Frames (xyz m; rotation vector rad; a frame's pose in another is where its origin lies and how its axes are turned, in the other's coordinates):
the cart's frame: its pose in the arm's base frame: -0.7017 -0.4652 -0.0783 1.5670 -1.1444 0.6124
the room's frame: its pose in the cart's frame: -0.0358 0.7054 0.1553 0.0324 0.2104 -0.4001
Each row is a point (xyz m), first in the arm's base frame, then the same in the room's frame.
Working: the arm's base frame: its pose in the room's frame: 0.8505 -1.0976 -0.5776 -1.6561 0.6424 -0.5125

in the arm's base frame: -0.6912 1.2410 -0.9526
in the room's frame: -0.4478 -1.4924 -1.6186
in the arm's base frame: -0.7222 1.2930 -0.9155
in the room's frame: -0.4537 -1.4507 -1.6758
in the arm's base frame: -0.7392 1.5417 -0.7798
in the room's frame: -0.4105 -1.3692 -1.9442
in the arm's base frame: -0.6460 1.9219 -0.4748
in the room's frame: -0.1918 -1.2515 -2.3738
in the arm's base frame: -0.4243 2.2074 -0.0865
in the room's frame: 0.1896 -1.1462 -2.7272
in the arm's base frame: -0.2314 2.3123 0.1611
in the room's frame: 0.4813 -1.1038 -2.8776
